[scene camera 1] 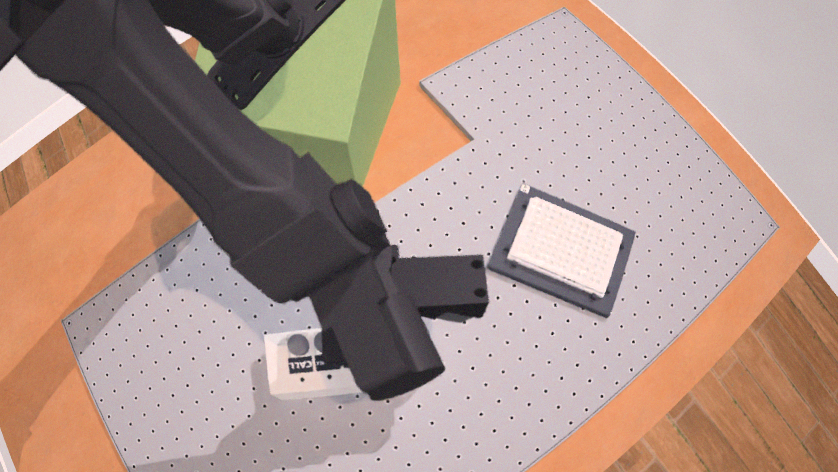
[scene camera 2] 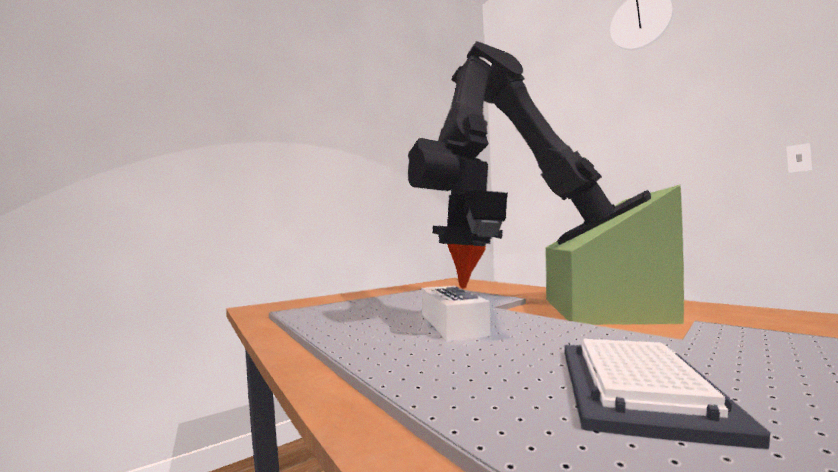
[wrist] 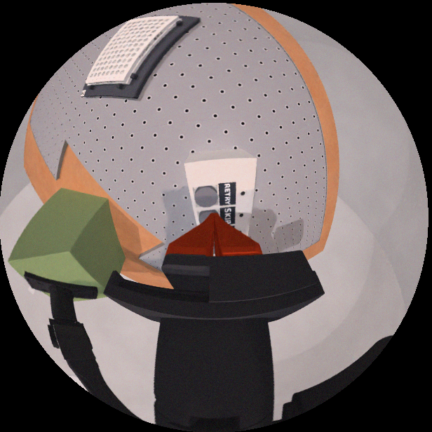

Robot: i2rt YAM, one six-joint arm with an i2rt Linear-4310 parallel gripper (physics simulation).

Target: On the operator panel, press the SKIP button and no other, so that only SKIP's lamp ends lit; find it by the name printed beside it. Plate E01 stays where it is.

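Places are measured from the arm's base along level axes (x ahead, y left, z up), in centimetres.
Pixels of known places: gripper, between the fingertips: [scene camera 2: 462,288]; arm's base, origin of its link: [scene camera 1: 279,31] [scene camera 2: 603,220].
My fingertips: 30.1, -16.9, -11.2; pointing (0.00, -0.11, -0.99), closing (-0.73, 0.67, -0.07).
For each thing: its middle in the pictures, then the offset to it from my fingertips, as dx, dy, dz. "*": a spot on its surface instead.
- white operator panel, middle of its body: [scene camera 1: 344,360] [scene camera 2: 451,308] -0.6, -2.8, -3.8
- CALL label, a spot on its surface: [scene camera 1: 300,365] * -3.0, -6.7, -1.3
- Plate E01, middle of its body: [scene camera 2: 638,369] [scene camera 1: 567,245] +8.9, +25.2, -4.7
- dark holder, middle of its body: [scene camera 2: 638,377] [scene camera 1: 566,248] +8.9, +25.2, -5.5
The white operator panel [scene camera 1: 281,384] [scene camera 2: 466,321] [wrist: 220,169] stands on the perforated board. In the wrist view the RETRY label [wrist: 227,194] is beside a round grey button [wrist: 206,196]. The SKIP label [wrist: 228,216] is beside the SKIP button [wrist: 206,215], partly hidden by my fingertips. The lamp dots by RETRY and SKIP look dark. In scene view 1 the CALL label [scene camera 1: 300,365] shows below its button [scene camera 1: 297,344]; the arm hides other buttons. My gripper [scene camera 2: 463,286] [wrist: 213,217] is shut and empty, its red tips close over the panel's button row; contact cannot be told.
Plate E01 [scene camera 1: 565,246] [scene camera 2: 650,369] [wrist: 132,49], white with many wells, sits in a dark holder [scene camera 1: 504,257] [scene camera 2: 674,430] [wrist: 145,82] away from the panel. The green arm base [scene camera 1: 316,111] [scene camera 2: 627,275] [wrist: 42,225] stands behind the panel's side of the board.
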